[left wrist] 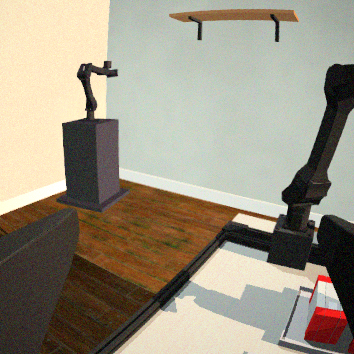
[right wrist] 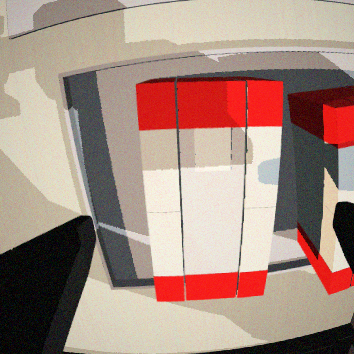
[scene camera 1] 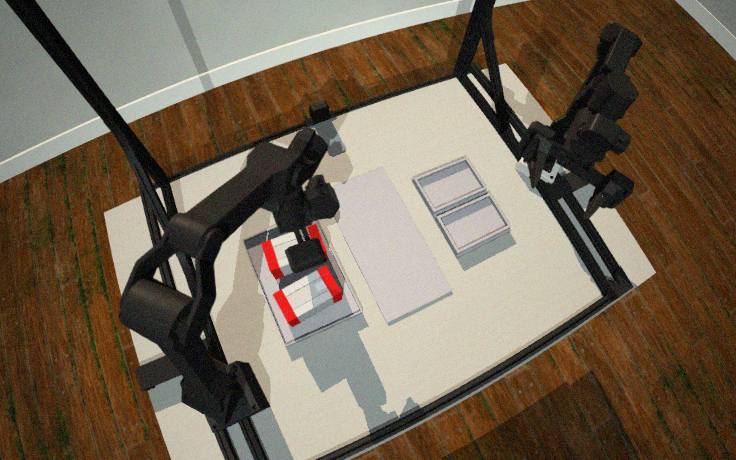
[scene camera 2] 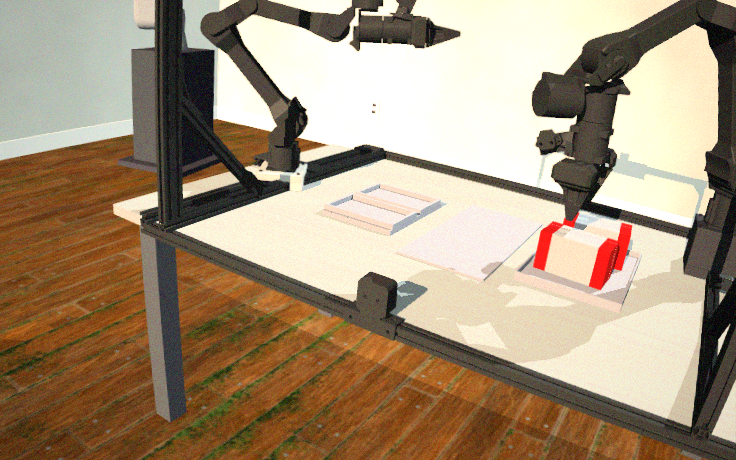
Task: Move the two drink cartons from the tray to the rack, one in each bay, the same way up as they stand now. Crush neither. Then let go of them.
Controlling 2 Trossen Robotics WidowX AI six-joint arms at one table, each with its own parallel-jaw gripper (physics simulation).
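Frame: origin at the left arm's base, x back, y down, z right, level; centimetres.
Where they show: left gripper, fingertip midpoint: [left wrist: 203, 225] [scene camera 1: 560, 203] [scene camera 2: 457, 33]; right gripper, fingertip midpoint: [right wrist: 218, 222] [scene camera 1: 297, 237] [scene camera 2: 577, 213]; left arm's base, origin of the base link: [scene camera 2: 282, 167]; right arm's base, origin of the base link: [left wrist: 295, 224] [scene camera 1: 224, 396] [scene camera 2: 722, 226].
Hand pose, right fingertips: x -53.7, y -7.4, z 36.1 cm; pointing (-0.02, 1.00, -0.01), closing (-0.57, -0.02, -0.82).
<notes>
Each offset is from my right fingertips to the top centre of the thing. "spot": to the spot under its first point. Level surfaces: height alone.
Two drink cartons, white with red ends, lie flat side by side in the grey tray {dx -4.4, dy +9.4, dz -2.3 cm} [scene camera 1: 320, 320] [scene camera 2: 544, 279] [right wrist: 84, 168] [left wrist: 292, 316] at the left. The far carton {dx -1.2, dy +3.6, dz +0.7 cm} [scene camera 1: 277, 250] is partly hidden under my right gripper [scene camera 1: 304, 257] [scene camera 2: 571, 214], which is open and hangs just above it, holding nothing. The near carton {dx -7.5, dy +3.6, dz -7.2 cm} [scene camera 1: 308, 294] lies clear of it. One carton [right wrist: 211, 197] fills the middle of the right wrist view, the other {spot: dx -1.1, dy +3.9, dz -6.8 cm} [right wrist: 333, 116] shows at its right edge. A carton [scene camera 2: 571, 256] [left wrist: 324, 317] also shows in scene camera 2 and the left wrist view. My left gripper [scene camera 1: 541, 171] [scene camera 2: 453, 33] is open and empty, high at the table's edge. The two-bay rack {dx +30.6, dy +9.0, dz -23.6 cm} [scene camera 1: 461, 202] [scene camera 2: 384, 205] stands empty.
A flat pale mat {dy +10.6 cm} [scene camera 1: 391, 242] [scene camera 2: 471, 239] lies between tray and rack. Black frame posts {spot: dx +68.0, dy -4.2, dz -6.4 cm} [scene camera 1: 477, 41] [scene camera 2: 167, 114] rise at the table's corners. A small black block [scene camera 2: 376, 294] sits on the table's edge rail.
</notes>
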